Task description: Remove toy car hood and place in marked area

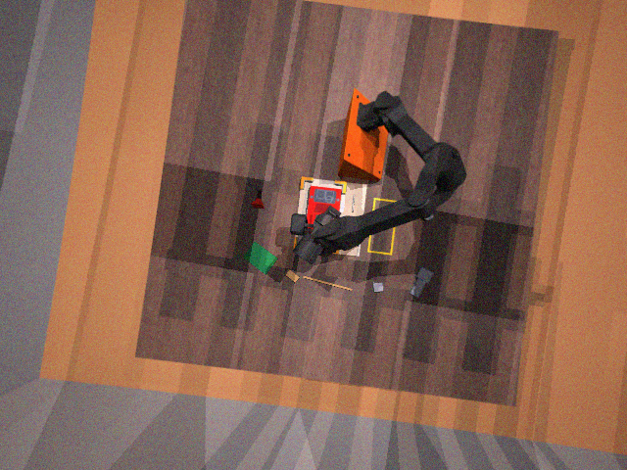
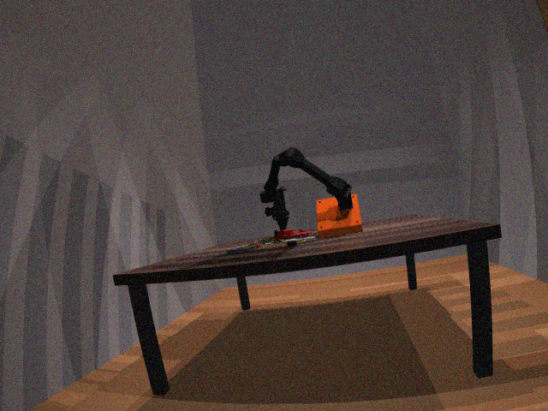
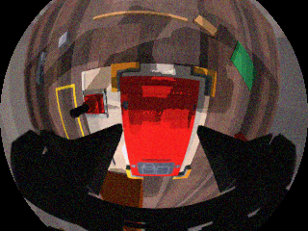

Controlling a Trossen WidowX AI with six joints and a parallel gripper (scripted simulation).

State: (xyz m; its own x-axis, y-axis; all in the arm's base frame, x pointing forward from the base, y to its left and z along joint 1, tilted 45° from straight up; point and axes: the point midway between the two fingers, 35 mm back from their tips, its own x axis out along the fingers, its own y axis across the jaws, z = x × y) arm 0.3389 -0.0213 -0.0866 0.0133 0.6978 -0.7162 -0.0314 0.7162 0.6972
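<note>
Now: gripper tip 1 cm above the hood. Round my gripper tip: tan chip: 17 cm ahead, 8 cm to the right, 5 cm below; thin stick: 18 cm ahead, 5 cm to the left, 5 cm below; green block: 19 cm to the right, 13 cm ahead, 5 cm below.
</note>
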